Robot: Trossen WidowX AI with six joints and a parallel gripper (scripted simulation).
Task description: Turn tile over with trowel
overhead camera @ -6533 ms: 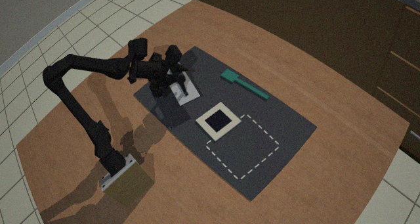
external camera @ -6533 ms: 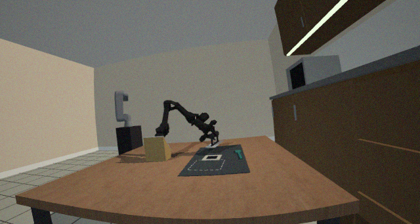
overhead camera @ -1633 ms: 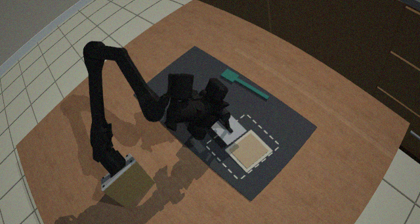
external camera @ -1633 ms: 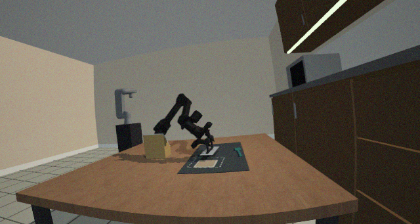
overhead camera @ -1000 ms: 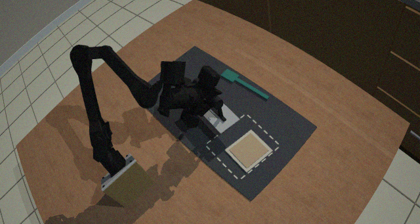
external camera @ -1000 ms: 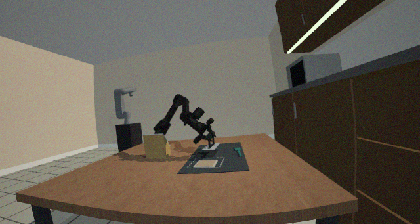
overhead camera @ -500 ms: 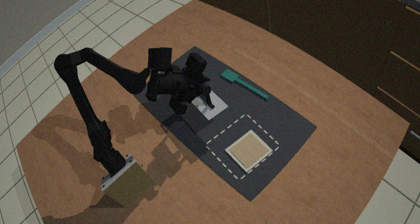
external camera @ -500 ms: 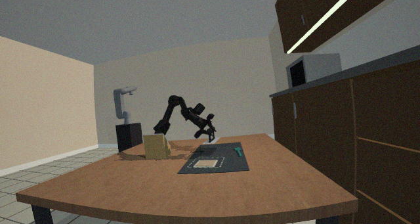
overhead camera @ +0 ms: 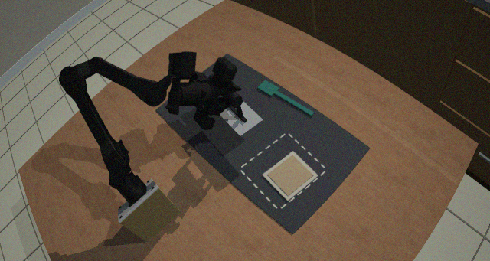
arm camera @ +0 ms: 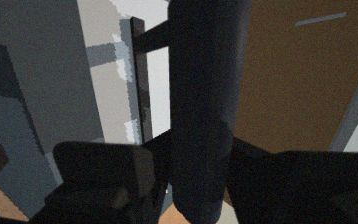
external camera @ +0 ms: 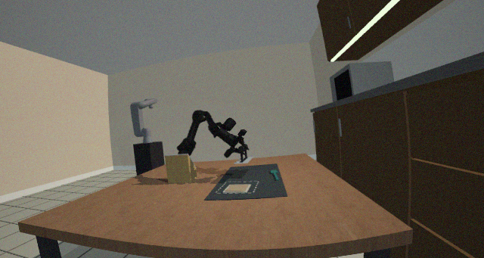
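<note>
Now: gripper tip 150 mm short of the teal flat tool, 10 mm to the right of it and 140 mm above it. Also, from my gripper tip: dark mat 10 mm ahead, 20 mm to the right, 160 mm below; then tile 20 mm behind, 220 mm to the right, 140 mm below; then trowel 30 mm behind, 10 mm below.
</note>
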